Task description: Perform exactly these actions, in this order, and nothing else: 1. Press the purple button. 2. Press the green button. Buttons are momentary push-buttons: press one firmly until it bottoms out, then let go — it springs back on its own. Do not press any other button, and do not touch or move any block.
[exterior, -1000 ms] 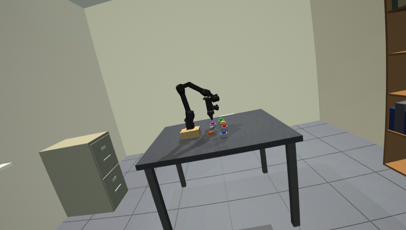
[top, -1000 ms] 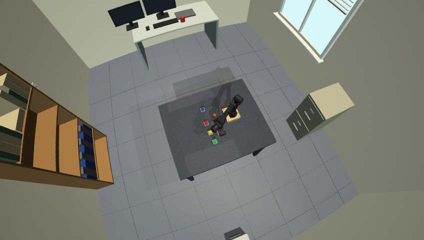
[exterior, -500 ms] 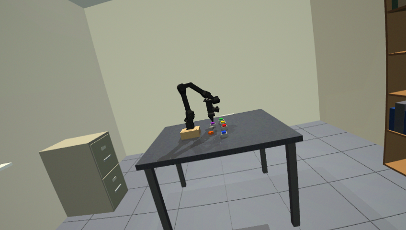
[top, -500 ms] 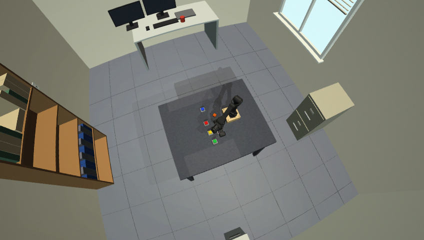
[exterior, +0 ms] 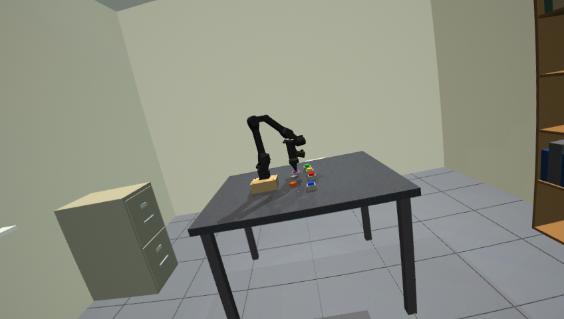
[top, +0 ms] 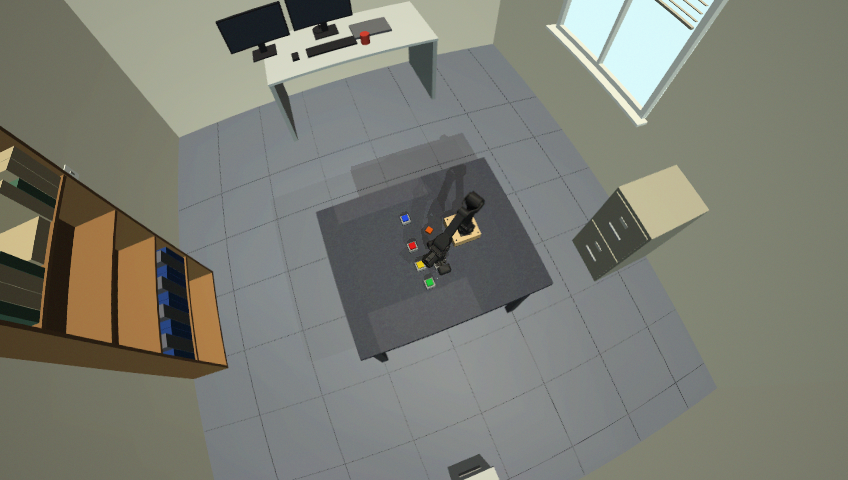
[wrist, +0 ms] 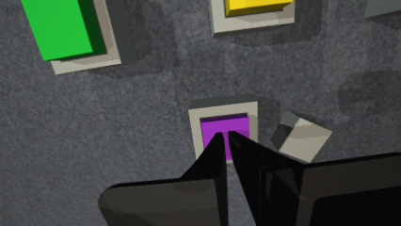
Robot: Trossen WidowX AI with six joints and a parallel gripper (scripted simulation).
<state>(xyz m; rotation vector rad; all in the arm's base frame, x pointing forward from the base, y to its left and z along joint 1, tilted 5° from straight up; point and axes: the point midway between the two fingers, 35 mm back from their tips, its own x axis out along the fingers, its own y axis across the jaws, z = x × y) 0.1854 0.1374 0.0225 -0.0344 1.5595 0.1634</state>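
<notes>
My gripper tip is now 9 cm to the right of the green button and 7 cm short of it. Also, from my gripper tip: grey block 7 cm to the right, 2 cm below, 1 cm behind; then yellow button 9 cm ahead, 1 cm to the right; then purple button 1 cm below.
</notes>
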